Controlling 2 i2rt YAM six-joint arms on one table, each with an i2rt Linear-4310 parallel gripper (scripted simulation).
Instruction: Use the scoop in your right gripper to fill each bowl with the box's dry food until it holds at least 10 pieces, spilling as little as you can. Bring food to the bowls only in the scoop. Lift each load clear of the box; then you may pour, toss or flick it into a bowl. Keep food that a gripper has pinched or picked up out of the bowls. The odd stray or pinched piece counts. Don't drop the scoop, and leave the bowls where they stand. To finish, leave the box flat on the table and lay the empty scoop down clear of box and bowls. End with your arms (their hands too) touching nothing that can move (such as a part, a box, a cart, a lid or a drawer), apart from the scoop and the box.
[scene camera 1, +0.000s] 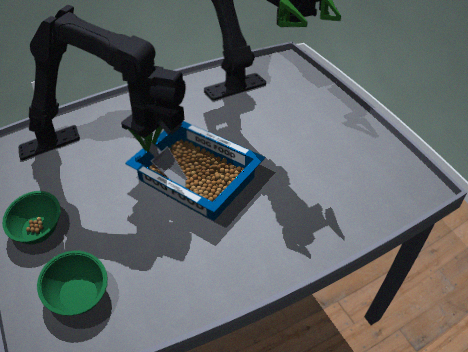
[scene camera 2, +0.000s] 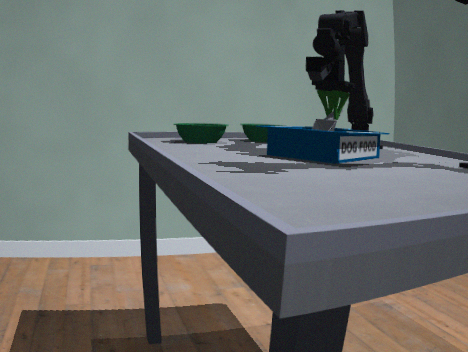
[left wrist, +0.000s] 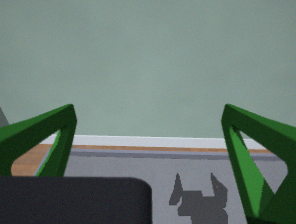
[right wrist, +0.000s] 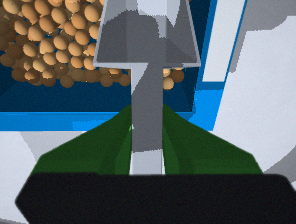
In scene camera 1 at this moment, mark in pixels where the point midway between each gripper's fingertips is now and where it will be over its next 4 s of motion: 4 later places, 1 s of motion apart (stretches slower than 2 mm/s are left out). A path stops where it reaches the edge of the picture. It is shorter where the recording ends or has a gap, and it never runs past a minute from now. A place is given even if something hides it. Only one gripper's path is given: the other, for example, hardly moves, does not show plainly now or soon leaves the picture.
My right gripper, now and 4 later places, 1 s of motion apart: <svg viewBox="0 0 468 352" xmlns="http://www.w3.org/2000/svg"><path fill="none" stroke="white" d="M149 148L143 137L139 136L142 143L147 145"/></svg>
